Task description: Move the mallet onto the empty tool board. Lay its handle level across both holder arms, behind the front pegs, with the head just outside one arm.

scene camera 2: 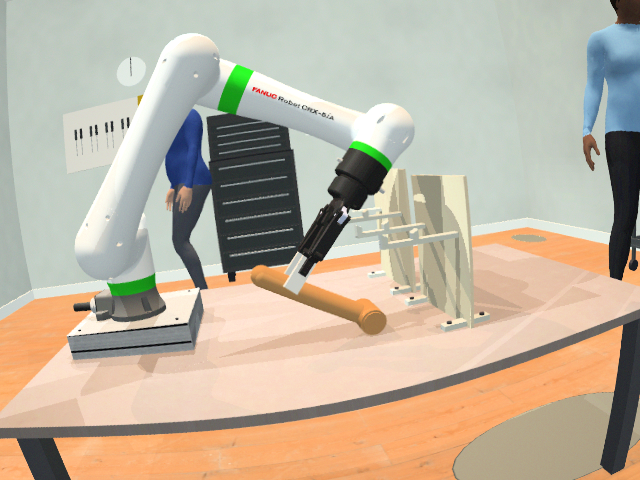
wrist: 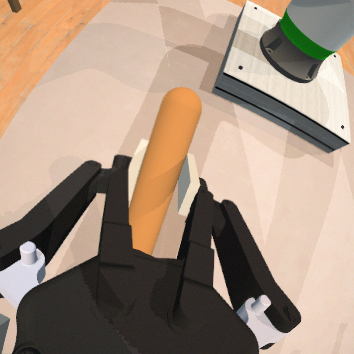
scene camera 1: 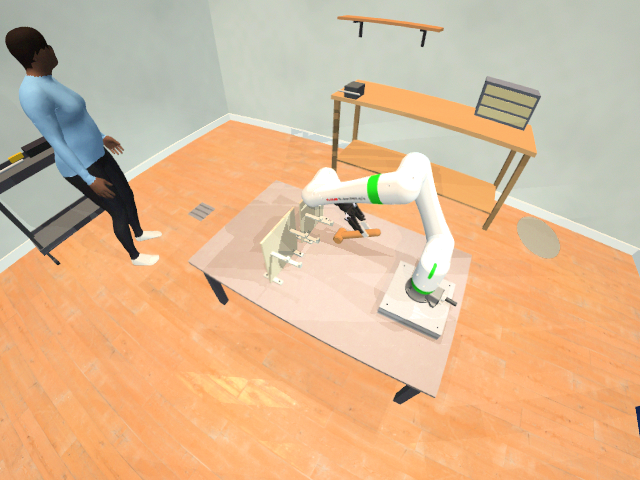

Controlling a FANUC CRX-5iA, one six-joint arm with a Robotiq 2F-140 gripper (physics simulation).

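Observation:
The orange mallet (scene camera 1: 351, 235) (scene camera 2: 330, 302) (wrist: 177, 120) is in my gripper (scene camera 1: 364, 230) (scene camera 2: 294, 277) (wrist: 163, 159), which is shut on its handle. In the scene camera 2 view the handle slopes: its free end is raised and the head is lower, towards the boards. The gap between head and table is hard to judge. The head is hidden in the wrist view. A pale upright tool board (scene camera 1: 279, 242) (scene camera 2: 449, 258) stands beyond the head, with two pegged holder arms (scene camera 1: 285, 259) (scene camera 2: 421, 239) pointing towards the robot. No tool shows on it.
A second pale board (scene camera 1: 309, 221) (scene camera 2: 395, 232) with similar arms stands beside the first, partly hidden by the robot. Both have small feet on the table (scene camera 1: 330, 320) (scene camera 2: 289, 392). The robot's base plate (scene camera 1: 398, 310) (scene camera 2: 134, 345) (wrist: 280, 107) is at the table's other end. People stand beyond the table.

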